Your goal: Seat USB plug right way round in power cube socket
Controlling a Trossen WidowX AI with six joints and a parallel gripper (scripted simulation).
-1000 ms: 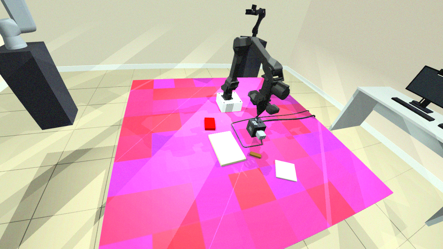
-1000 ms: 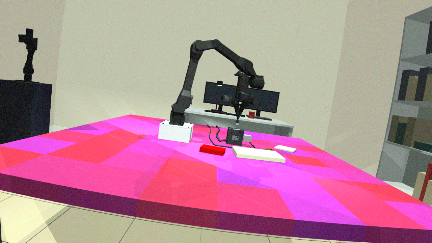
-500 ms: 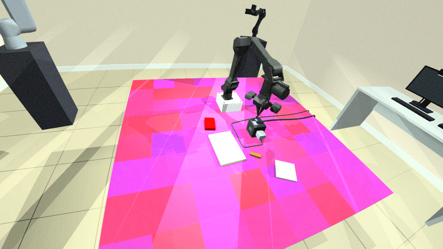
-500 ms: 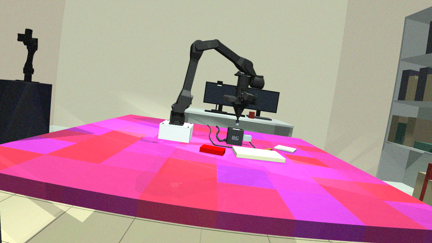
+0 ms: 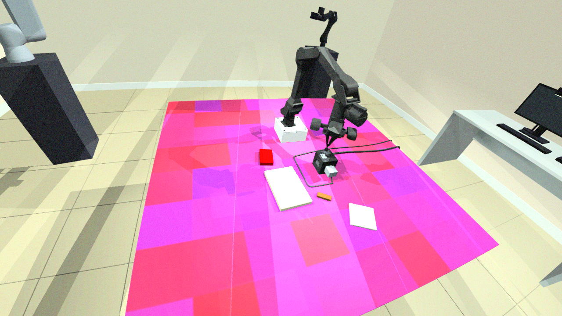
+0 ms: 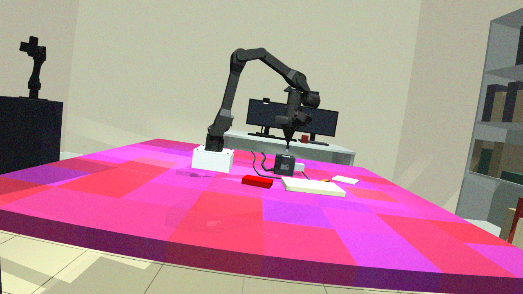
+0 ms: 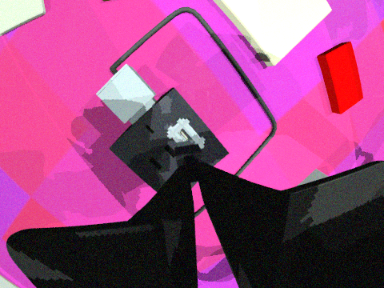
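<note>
Right now my gripper tip is 2 cm above the USB plug. The rest, counted from my gripper tip: brown block 15 cm ahead, 13 cm below, 8 cm to the right; cream book 20 cm to the right, 13 cm below, 6 cm ahead; USB socket 7 cm below.
</note>
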